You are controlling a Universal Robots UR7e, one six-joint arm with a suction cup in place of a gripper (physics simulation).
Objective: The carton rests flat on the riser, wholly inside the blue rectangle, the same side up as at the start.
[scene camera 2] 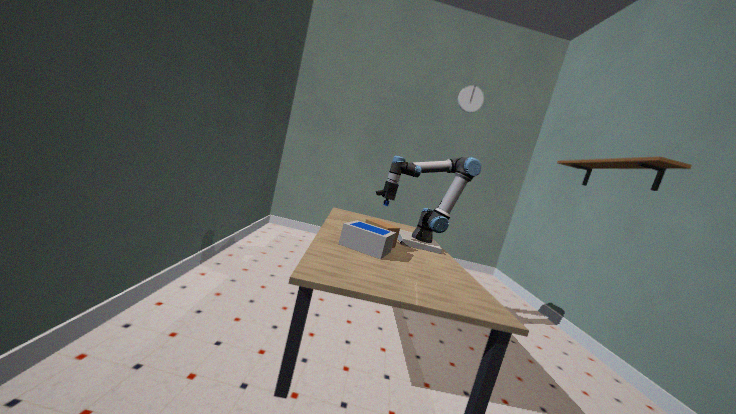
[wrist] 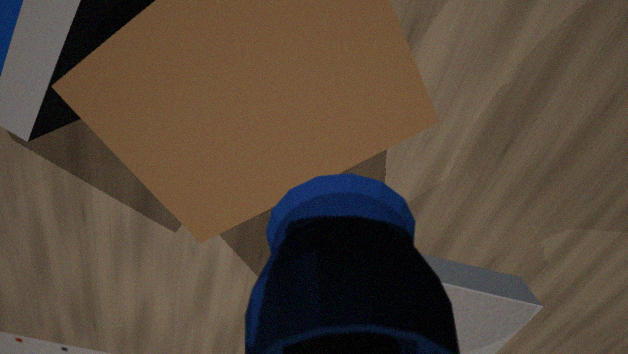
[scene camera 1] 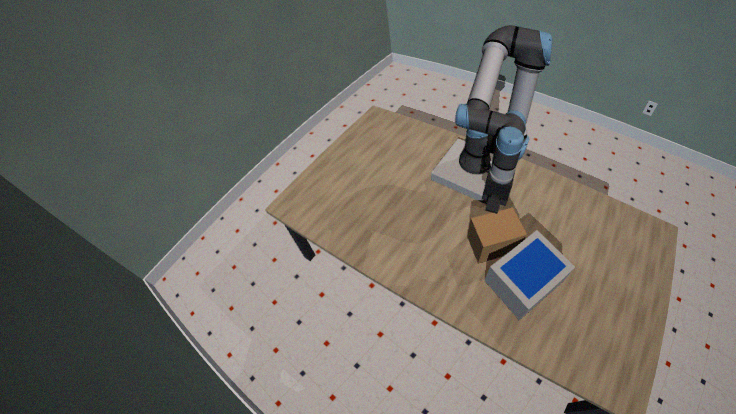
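Where they show: end effector, tool point: (scene camera 2: 385,205) (wrist: 340,239); arm's base, origin of the base link: (scene camera 2: 421,239) (scene camera 1: 474,162).
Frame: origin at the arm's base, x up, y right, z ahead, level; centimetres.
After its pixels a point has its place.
Observation:
The plain brown carton (scene camera 1: 498,228) {z 38.8, x 8.7, y -17.2 cm} (scene camera 2: 395,237) {z 29.2, x 2.5, y -21.9 cm} (wrist: 245,115) {z 37.1, x 8.7, y -17.3 cm} is off the riser, on the table beside its robot-facing side, turned at an angle to it. The face turned up shows no seam. Whether it touches the riser or lies fully flat, I cannot tell. The grey riser (scene camera 1: 566,266) {z 46.0, x 7.7, y -45.0 cm} (scene camera 2: 362,243) {z 54.9, x 0.6, y -41.8 cm} (wrist: 42,65) {z 38.9, x 7.7, y -29.3 cm} has a bare blue rectangle (scene camera 1: 536,267) {z 49.8, x 7.8, y -34.0 cm} (scene camera 2: 369,228) {z 51.0, x 7.7, y -34.6 cm} (wrist: 7,30) {z 40.7, x 7.7, y -30.7 cm} on top. My blue suction cup (scene camera 2: 386,202) (wrist: 342,200) is open and holds nothing. It hangs above and near one edge of the carton; in scene camera 1 the cup is hidden behind the wrist.
The wooden table (scene camera 1: 617,257) {z 27.5, x -4.2, y -70.9 cm} (scene camera 2: 411,288) {z 40.6, x -4.3, y -79.3 cm} carries these things. A pale slab (scene camera 1: 452,177) {z 12.9, x 0.5, y 7.5 cm} (scene camera 2: 429,248) {z -0.1, x -2.3, y -14.1 cm} (wrist: 485,310) {z 12.0, x 0.6, y 10.4 cm} lies under the arm's base, behind the carton. A wall shelf (scene camera 2: 622,163) hangs away from the table.

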